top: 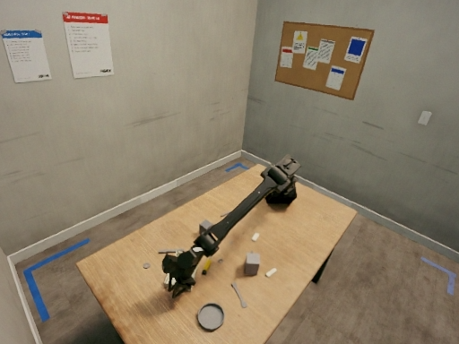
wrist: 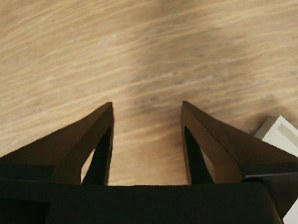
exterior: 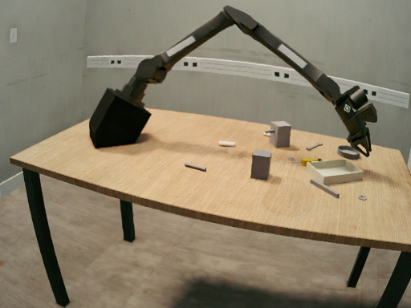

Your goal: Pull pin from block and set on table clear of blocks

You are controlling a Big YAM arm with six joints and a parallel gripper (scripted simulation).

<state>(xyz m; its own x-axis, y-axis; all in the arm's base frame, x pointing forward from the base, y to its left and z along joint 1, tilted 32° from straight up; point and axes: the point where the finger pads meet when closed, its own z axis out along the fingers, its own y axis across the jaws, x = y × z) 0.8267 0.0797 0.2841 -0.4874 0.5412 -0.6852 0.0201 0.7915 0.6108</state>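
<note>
Right now my hand is 380 mm past the short grey pin, 50 mm to the right of it and 20 mm above it. Also, from my hand: grey bar: 120 mm behind, 230 mm to the right, 70 mm below; then white tray: 110 mm behind, 100 mm to the right, 60 mm below; then grey ring dish: 90 mm behind, 140 mm to the left, 60 mm below.
</note>
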